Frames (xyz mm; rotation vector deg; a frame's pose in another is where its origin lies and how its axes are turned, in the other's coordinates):
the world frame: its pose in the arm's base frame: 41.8 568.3 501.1 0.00 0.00 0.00
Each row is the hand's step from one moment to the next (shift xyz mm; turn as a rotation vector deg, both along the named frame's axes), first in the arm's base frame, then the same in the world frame.
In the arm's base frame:
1: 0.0 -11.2 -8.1 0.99 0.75 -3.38
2: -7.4 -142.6 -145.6 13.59 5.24 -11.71
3: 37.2 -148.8 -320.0 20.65 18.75 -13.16
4: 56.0 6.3 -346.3 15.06 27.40 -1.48
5: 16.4 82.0 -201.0 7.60 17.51 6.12
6: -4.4 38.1 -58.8 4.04 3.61 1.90
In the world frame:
1: 0.0 -11.2 -8.1 0.99 0.75 -3.38
2: -7.4 -142.6 -145.6 13.59 5.24 -11.71
3: 37.2 -148.8 -320.0 20.65 18.75 -13.16
4: 56.0 6.3 -346.3 15.06 27.40 -1.48
5: 16.4 82.0 -201.0 7.60 17.51 6.12
6: -4.4 38.1 -58.8 4.04 3.61 1.90

